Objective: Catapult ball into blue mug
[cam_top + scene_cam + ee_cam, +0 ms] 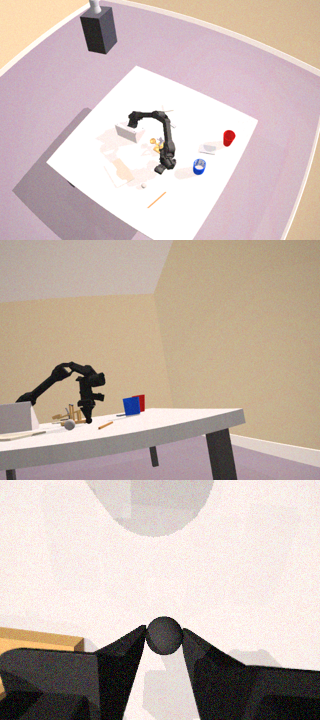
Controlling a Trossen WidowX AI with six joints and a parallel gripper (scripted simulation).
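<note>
The wooden catapult is 100 mm behind my gripper tip, 160 mm to the left of it and 40 mm above it. Round my gripper tip: blue mug (240 mm ahead, 70 mm to the left, 20 mm above); then pale grey ball (80 mm behind, 190 mm to the right, 10 mm above); then small black ball (right at my gripper tip).
</note>
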